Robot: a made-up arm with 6 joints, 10 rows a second.
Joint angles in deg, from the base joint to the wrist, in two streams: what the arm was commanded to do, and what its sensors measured. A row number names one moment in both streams.
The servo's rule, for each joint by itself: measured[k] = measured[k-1] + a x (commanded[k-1-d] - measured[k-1]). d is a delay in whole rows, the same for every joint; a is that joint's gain. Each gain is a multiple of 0.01, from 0.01 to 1. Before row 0 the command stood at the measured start. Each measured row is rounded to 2 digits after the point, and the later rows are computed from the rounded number. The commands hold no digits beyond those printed.
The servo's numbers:
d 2
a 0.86 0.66 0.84 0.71 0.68 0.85
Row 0, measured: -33.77 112.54 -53.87 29.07 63.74 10.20
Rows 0 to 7, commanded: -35.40 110.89 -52.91 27.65 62.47 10.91; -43.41 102.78 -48.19 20.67 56.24 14.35; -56.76 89.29 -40.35 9.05 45.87 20.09; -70.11 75.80 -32.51 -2.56 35.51 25.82; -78.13 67.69 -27.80 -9.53 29.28 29.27; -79.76 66.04 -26.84 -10.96 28.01 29.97; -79.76 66.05 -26.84 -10.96 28.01 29.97; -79.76 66.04 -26.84 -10.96 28.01 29.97
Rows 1 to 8, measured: -33.77 112.54 -53.87 29.07 63.74 10.20; -33.77 112.54 -53.87 29.07 63.74 10.20; -35.17 111.45 -53.06 28.06 62.88 10.80; -42.26 105.73 -48.97 22.81 58.36 13.82; -54.73 94.88 -41.73 13.04 49.87 19.15; -67.96 82.29 -33.99 1.96 40.11 24.82; -76.71 72.65 -28.79 -6.20 32.75 28.60; -79.33 68.29 -27.15 -9.58 29.53 29.76
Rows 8 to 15, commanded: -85.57 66.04 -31.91 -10.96 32.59 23.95; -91.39 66.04 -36.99 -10.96 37.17 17.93; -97.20 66.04 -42.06 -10.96 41.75 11.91; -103.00 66.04 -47.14 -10.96 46.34 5.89; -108.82 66.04 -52.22 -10.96 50.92 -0.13; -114.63 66.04 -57.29 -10.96 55.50 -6.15; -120.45 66.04 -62.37 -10.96 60.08 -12.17; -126.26 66.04 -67.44 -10.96 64.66 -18.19
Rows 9 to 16, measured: -79.70 66.81 -26.89 -10.56 28.50 29.94; -79.75 66.30 -26.85 -10.84 28.17 29.97; -84.76 66.13 -31.10 -10.93 31.18 24.85; -90.46 66.07 -36.05 -10.95 35.25 18.97; -96.26 66.05 -41.10 -10.96 39.67 12.97; -102.06 66.04 -46.17 -10.96 44.21 6.95; -107.87 66.04 -51.25 -10.96 48.77 0.93; -113.68 66.04 -56.32 -10.96 53.35 -5.09
